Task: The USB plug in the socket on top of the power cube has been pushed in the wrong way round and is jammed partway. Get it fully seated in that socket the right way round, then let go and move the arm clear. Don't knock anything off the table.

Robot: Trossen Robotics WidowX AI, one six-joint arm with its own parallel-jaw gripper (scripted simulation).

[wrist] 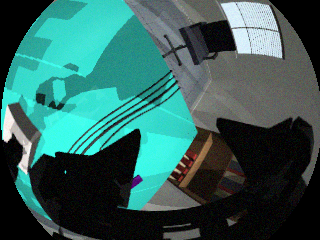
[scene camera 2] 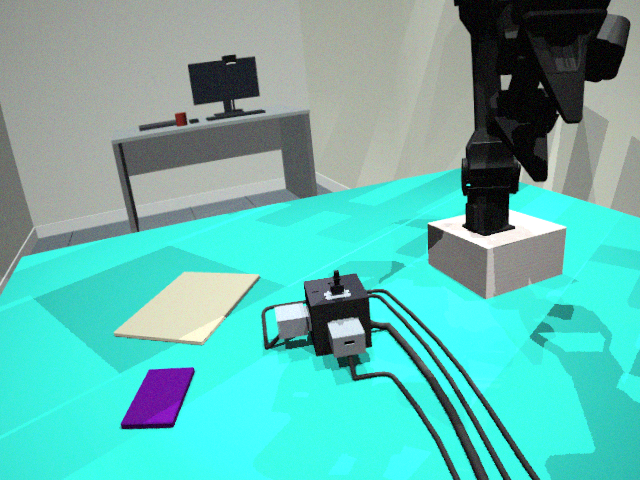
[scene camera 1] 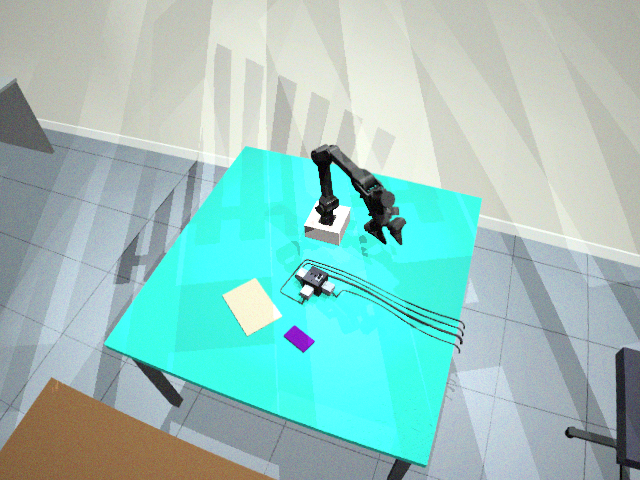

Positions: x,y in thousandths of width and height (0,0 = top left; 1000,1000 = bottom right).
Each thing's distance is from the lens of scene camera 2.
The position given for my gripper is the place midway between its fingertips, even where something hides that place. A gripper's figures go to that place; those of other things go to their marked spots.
my gripper (scene camera 2: 868,324): 0.41 m
purple card (scene camera 2: 246,841): 0.62 m
cream sheet (scene camera 2: 296,647): 0.82 m
The marked spots on the purple card and the cream sheet are 0.23 m apart.
